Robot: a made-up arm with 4 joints. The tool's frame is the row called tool. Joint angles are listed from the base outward.
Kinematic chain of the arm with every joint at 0, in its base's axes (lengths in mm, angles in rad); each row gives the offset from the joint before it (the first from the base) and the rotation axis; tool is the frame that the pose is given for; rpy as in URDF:
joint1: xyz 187 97 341 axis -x
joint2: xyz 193 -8 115 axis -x
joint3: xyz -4 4 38 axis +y
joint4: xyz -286 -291 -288 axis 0.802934 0.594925 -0.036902
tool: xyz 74 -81 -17 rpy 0.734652 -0.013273 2.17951
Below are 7 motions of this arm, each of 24 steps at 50 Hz.
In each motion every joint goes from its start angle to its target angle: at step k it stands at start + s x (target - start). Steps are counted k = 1, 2, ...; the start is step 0. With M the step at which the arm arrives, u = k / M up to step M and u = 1 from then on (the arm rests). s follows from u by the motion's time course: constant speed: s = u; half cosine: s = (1 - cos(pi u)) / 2; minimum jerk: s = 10 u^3 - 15 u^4 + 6 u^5.
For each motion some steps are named. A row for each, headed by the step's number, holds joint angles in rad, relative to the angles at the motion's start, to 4 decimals.
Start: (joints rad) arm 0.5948 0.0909 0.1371 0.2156
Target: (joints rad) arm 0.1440 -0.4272 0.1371 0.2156
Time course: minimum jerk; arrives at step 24
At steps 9, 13, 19, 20, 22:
9: -0.1241 -0.1426 0.0000 0.0000
13: -0.2605 -0.2993 0.0000 0.0000
19: -0.4217 -0.4847 0.0000 0.0000
20: -0.4348 -0.4997 0.0000 0.0000
22: -0.4485 -0.5155 0.0000 0.0000

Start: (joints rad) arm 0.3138 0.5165 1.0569 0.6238
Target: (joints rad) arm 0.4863 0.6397 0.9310 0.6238
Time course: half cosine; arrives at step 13
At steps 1, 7, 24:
1: 0.0025 0.0018 -0.0018 0.0000
7: 0.0966 0.0690 -0.0705 0.0000
24: 0.1725 0.1232 -0.1259 0.0000

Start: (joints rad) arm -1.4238 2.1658 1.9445 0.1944
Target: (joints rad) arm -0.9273 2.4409 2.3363 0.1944
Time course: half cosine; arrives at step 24
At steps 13, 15, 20, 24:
13: 0.2807 0.1555 0.2215 0.0000
15: 0.3433 0.1902 0.2709 0.0000
20: 0.4632 0.2567 0.3656 0.0000
24: 0.4965 0.2751 0.3918 0.0000

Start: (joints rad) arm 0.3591 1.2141 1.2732 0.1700
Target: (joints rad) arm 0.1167 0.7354 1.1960 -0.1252
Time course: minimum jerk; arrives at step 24
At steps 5, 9, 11, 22, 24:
5: -0.0156 -0.0309 -0.0050 -0.0190
9: -0.0667 -0.1317 -0.0212 -0.0812
11: -0.1023 -0.2021 -0.0326 -0.1246
22: -0.2412 -0.4763 -0.0768 -0.2937
24: -0.2424 -0.4787 -0.0772 -0.2952

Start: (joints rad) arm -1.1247 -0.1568 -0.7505 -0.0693
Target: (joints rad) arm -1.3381 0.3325 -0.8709 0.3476
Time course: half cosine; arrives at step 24
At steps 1, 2, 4, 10, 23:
1: -0.0009 0.0021 -0.0005 0.0018
2: -0.0036 0.0083 -0.0021 0.0071
4: -0.0143 0.0328 -0.0081 0.0279
10: -0.0791 0.1813 -0.0446 0.1545
23: -0.2125 0.4872 -0.1199 0.4151

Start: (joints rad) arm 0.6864 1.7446 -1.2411 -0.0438
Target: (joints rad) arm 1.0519 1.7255 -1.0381 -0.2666
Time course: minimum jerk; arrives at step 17
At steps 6, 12, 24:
6: 0.0876 -0.0046 0.0487 -0.0534
12: 0.3087 -0.0161 0.1715 -0.1882
24: 0.3655 -0.0191 0.2030 -0.2228

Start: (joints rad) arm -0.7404 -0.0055 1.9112 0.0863
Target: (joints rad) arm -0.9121 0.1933 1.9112 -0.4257
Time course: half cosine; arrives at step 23
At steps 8, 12, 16, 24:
8: -0.0464 0.0537 0.0000 -0.1382
12: -0.0917 0.1062 0.0000 -0.2735
16: -0.1354 0.1567 0.0000 -0.4036
24: -0.1717 0.1988 0.0000 -0.5120

